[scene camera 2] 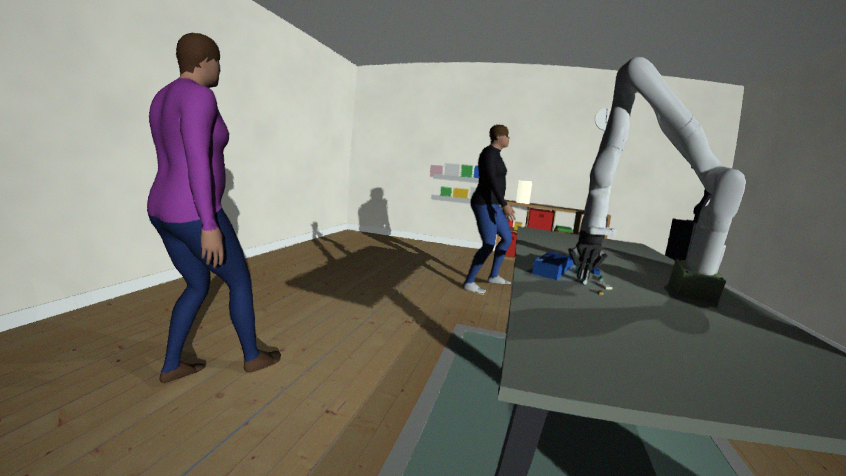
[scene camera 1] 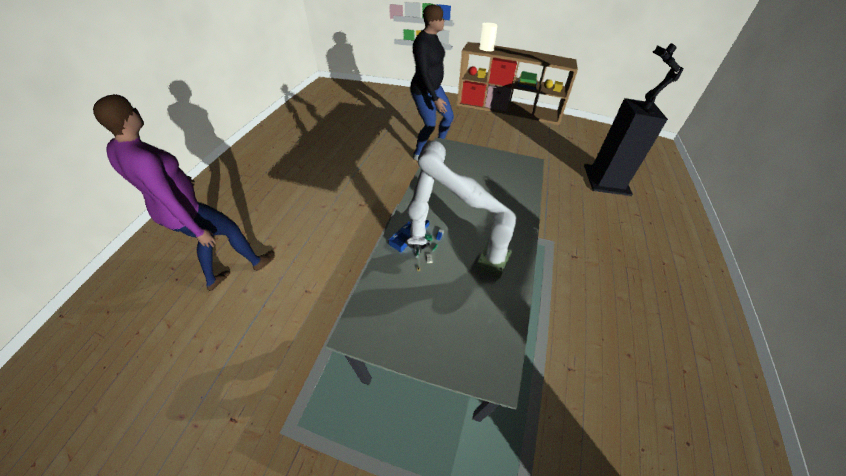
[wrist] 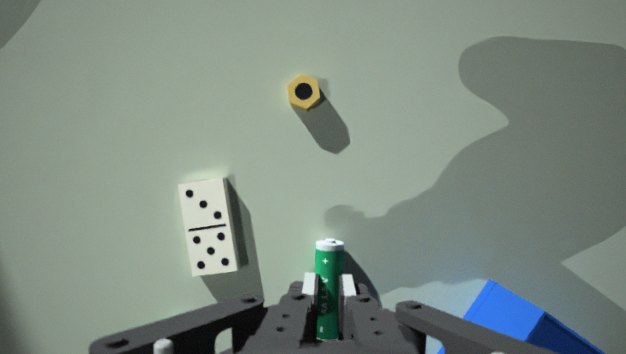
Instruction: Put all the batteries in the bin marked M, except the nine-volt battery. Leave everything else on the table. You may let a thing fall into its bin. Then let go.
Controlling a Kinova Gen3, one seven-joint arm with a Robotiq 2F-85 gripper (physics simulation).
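Frame: origin at the arm's base, x back, y right, z up, level; metres.
Where they show: gripper, fingertip midpoint: (scene camera 2: 582, 280) (scene camera 1: 417, 252) (wrist: 328, 291); arm's base, origin of the base link: (scene camera 2: 699, 269) (scene camera 1: 495, 255).
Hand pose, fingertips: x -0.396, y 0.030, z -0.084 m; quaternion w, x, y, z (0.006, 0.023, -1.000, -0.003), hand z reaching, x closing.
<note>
Each offset is from my fingertips to the top centre of the thing. "*": to the spot under its first point. Level surfaces: height alone.
My gripper (wrist: 328, 291) (scene camera 1: 417, 249) (scene camera 2: 584, 279) is shut on a green AA battery {dx +0.000, dy -0.003, dz +0.009 m} (wrist: 329, 265) with a white top end, at or close to the table top. Blue bin material {dx -0.062, dy +0.120, dz +0.041 m} (scene camera 1: 398, 240) (scene camera 2: 549, 266) stands on the table beside the gripper, and a blue corner {* dx -0.085, dy -0.002, dz +0.020 m} (wrist: 505, 310) shows at the lower right of the wrist view. The letter M cannot be read in these views. Small green pieces {dx +0.087, dy +0.044, dz +0.005 m} (scene camera 1: 435, 247) and a small blue piece {dx +0.104, dy +0.139, dz +0.008 m} (scene camera 1: 439, 234) lie near the gripper in scene view 1; they are too small to identify. The nine-volt battery cannot be made out.
A white domino {dx +0.066, dy -0.029, dz +0.002 m} (wrist: 209, 227) (scene camera 1: 429, 258) (scene camera 2: 607, 287) lies left of the fingers in the wrist view. A yellow hex nut {dx +0.020, dy -0.104, dz +0.003 m} (wrist: 303, 103) (scene camera 1: 417, 268) (scene camera 2: 600, 293) lies farther up. The table {dz -0.005 m} (scene camera 1: 437, 343) carries the arm's base. Two people (scene camera 1: 150, 171) (scene camera 1: 428, 65) stand beyond the table's edges.
</note>
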